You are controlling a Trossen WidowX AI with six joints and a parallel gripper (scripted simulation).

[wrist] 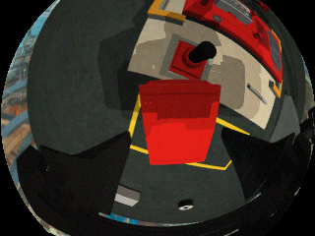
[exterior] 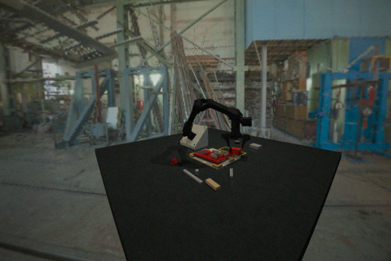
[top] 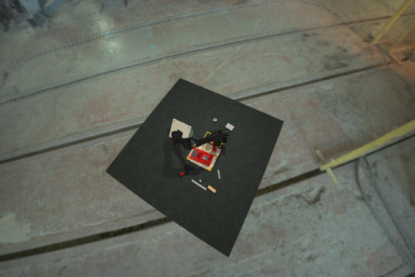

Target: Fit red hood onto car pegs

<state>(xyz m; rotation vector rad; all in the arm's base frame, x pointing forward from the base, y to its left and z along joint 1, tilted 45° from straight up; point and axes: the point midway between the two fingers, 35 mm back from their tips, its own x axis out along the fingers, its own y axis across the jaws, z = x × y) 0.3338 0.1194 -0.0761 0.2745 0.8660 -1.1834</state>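
My gripper tip is 20 mm above the red hood. The rest, counted from my gripper tip: grey bar (80 mm ahead, 410 mm to the right, 30 mm below); grey engine block (180 mm to the right, 10 mm below); beige jig (30 mm behind, 170 mm to the right, 30 mm below).
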